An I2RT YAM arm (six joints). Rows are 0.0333 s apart.
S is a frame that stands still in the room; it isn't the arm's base.
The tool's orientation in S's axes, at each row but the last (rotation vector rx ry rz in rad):
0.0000 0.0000 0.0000
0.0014 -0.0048 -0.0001
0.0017 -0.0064 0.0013
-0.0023 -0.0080 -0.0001
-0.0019 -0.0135 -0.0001
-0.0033 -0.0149 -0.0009
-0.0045 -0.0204 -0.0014
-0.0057 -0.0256 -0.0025
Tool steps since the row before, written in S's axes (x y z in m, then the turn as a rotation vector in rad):
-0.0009 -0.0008 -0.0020 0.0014 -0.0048 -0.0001
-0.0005 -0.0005 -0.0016 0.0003 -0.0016 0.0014
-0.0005 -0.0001 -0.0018 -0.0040 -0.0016 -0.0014
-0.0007 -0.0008 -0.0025 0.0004 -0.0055 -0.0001
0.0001 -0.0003 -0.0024 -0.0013 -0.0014 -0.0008
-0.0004 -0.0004 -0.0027 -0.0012 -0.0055 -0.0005
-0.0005 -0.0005 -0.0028 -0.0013 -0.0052 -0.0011
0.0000 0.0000 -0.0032 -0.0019 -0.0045 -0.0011
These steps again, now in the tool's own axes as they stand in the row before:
-0.0009 -0.0008 -0.0020 0.0014 -0.0048 -0.0001
-0.0005 -0.0005 -0.0016 0.0003 -0.0016 0.0014
-0.0005 -0.0001 -0.0018 -0.0040 -0.0016 -0.0014
-0.0007 -0.0008 -0.0025 0.0004 -0.0055 -0.0001
0.0001 -0.0003 -0.0024 -0.0013 -0.0014 -0.0008
-0.0004 -0.0004 -0.0027 -0.0012 -0.0055 -0.0005
-0.0006 -0.0005 -0.0028 -0.0013 -0.0052 -0.0011
-0.0001 0.0000 -0.0032 -0.0019 -0.0045 -0.0011

